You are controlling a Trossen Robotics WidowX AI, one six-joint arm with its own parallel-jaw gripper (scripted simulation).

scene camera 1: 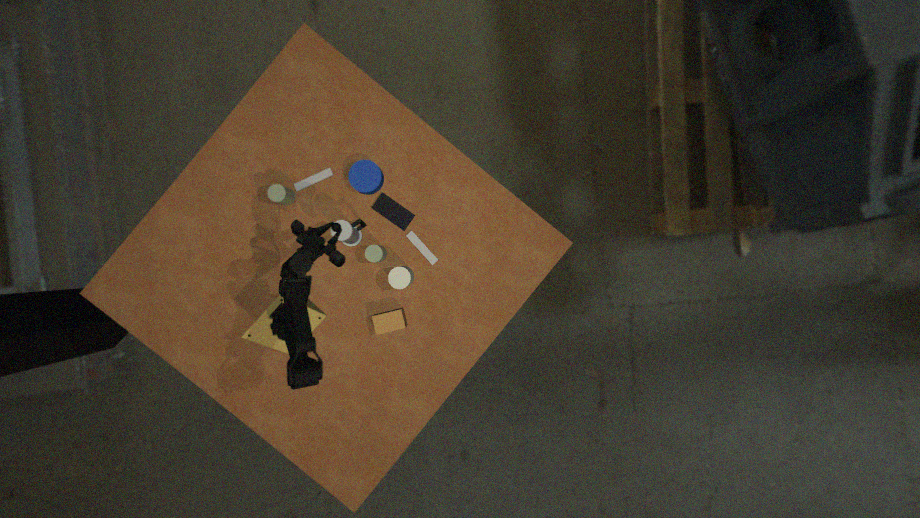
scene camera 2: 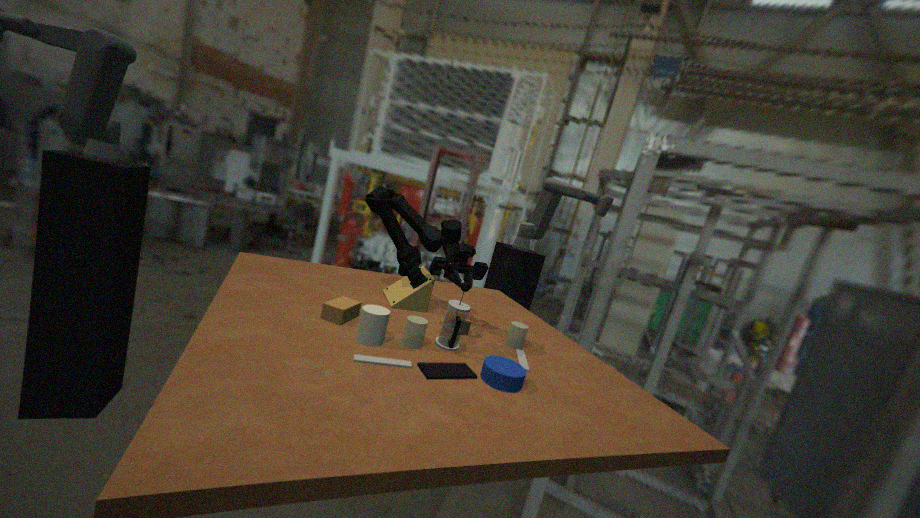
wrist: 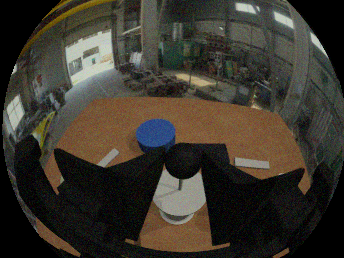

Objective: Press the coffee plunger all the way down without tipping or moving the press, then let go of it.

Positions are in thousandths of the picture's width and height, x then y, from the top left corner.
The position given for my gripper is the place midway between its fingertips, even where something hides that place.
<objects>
My gripper shows in scene camera 1 (367, 435), in scene camera 2 (507, 555) and in the wrist view (533, 595). A blue disc shows in scene camera 1 (397, 341), in scene camera 2 (549, 725) and in the wrist view (440, 521).
</objects>
